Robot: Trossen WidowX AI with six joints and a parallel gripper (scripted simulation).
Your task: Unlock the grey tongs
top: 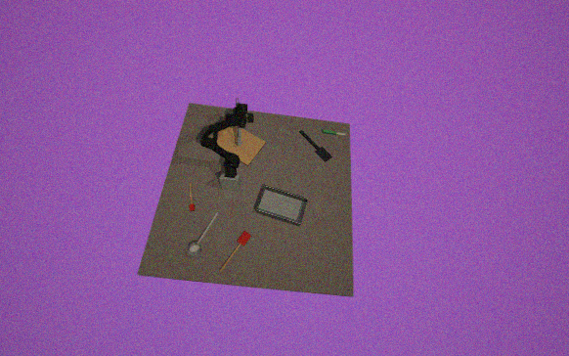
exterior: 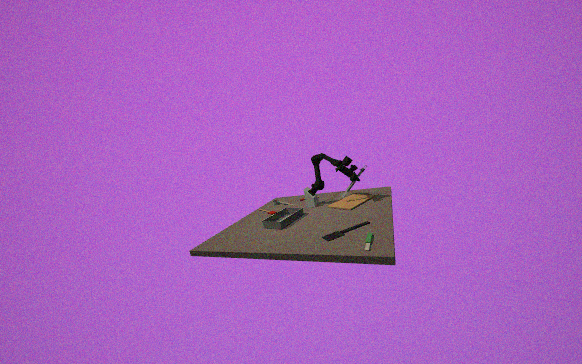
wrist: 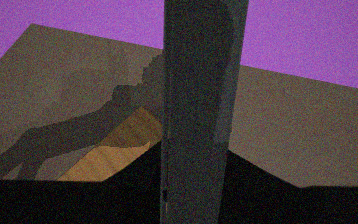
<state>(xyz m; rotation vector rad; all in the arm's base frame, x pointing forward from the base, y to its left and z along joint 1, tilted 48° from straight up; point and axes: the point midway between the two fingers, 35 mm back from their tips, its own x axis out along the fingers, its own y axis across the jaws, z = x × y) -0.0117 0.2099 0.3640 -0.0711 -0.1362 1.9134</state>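
Now: gripper tip 1 cm short of the yellow lock piece, 2 cm to the left of it and 2 cm below it. Also, from my gripper tip: red-tipped tool 21 cm behind, 60 cm to the right, 17 cm below; black spatula 60 cm ahead, 4 cm to the right, 18 cm below; wooden board 10 cm to the right, 17 cm below.
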